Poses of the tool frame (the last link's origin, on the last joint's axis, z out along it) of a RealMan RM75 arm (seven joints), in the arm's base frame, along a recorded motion.
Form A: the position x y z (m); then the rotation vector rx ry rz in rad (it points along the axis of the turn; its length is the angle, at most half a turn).
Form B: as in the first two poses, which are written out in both.
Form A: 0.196, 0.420, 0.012, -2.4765, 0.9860, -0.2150
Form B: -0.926, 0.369, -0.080, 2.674, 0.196, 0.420, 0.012
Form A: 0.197, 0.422, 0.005, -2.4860, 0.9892, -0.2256
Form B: -0.926, 0.368, -0.084, 2.685, 0.197, 0.422, 0.005
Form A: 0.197, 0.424, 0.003, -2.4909, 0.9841, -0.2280
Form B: -0.927, 0.366, -0.085, 2.688, 0.197, 0.424, 0.003
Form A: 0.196, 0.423, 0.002, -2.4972, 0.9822, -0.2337
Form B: -0.927, 0.365, -0.087, 2.694, 0.196, 0.423, 0.002
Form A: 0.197, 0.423, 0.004, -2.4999, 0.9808, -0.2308
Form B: -0.927, 0.364, -0.086, 2.695, 0.197, 0.423, 0.004
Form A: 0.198, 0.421, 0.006, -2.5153, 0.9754, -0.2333
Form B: -0.929, 0.360, -0.086, 2.708, 0.198, 0.421, 0.006
